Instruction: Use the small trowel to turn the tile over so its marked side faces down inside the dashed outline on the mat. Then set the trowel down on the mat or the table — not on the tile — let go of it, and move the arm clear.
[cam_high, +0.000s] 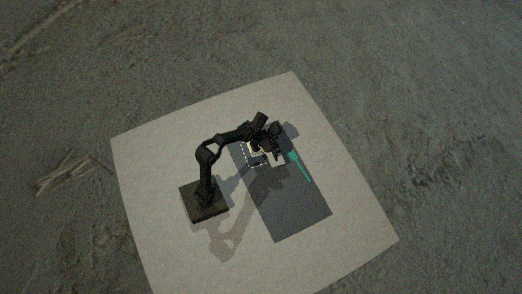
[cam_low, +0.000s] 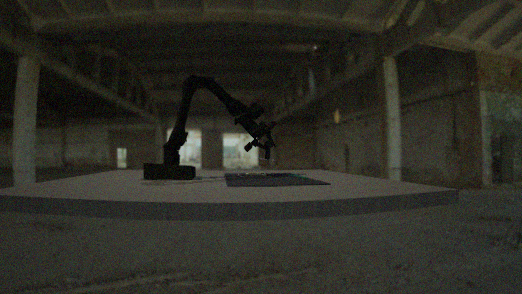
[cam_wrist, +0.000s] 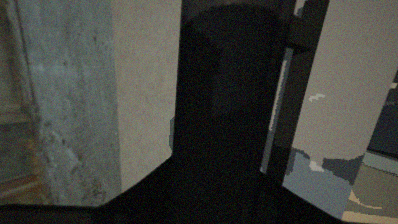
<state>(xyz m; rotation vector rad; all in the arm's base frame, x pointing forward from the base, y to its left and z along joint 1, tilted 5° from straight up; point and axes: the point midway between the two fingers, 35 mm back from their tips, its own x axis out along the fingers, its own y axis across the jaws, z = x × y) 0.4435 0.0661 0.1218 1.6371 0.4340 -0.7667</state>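
The small green trowel is 140 mm to the right of my gripper tip, 120 mm below it and 60 mm ahead of it. Round my gripper tip: tile (120 mm below, 70 mm to the left, 60 mm behind); then dark grey mat (140 mm to the right, 140 mm below, 80 mm behind).
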